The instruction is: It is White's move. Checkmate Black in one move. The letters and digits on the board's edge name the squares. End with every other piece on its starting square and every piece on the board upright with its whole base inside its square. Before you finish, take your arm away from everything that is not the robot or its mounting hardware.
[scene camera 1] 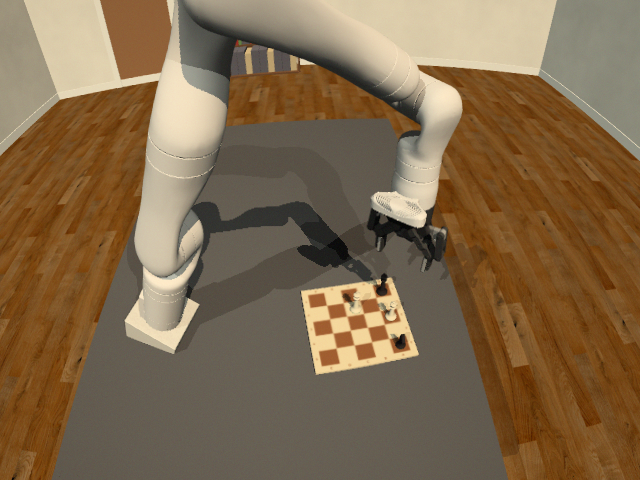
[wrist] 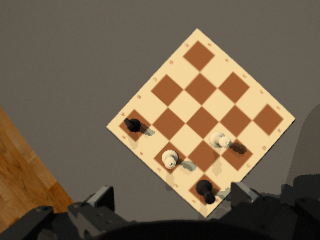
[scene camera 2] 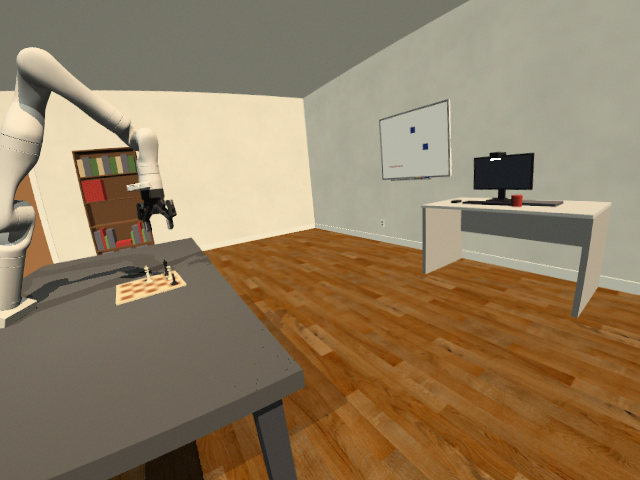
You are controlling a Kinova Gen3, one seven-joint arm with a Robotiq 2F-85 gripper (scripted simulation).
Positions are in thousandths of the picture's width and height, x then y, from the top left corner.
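Scene camera 1 shows the gripper (scene camera 1: 629, 539) together with a chessboard (scene camera 1: 532, 709). In the wrist view the chessboard (wrist: 623, 377) appears again, as does the gripper (wrist: 539, 827), and scene camera 2 likewise takes in both the gripper (scene camera 2: 251, 480) and the chessboard (scene camera 2: 199, 609).
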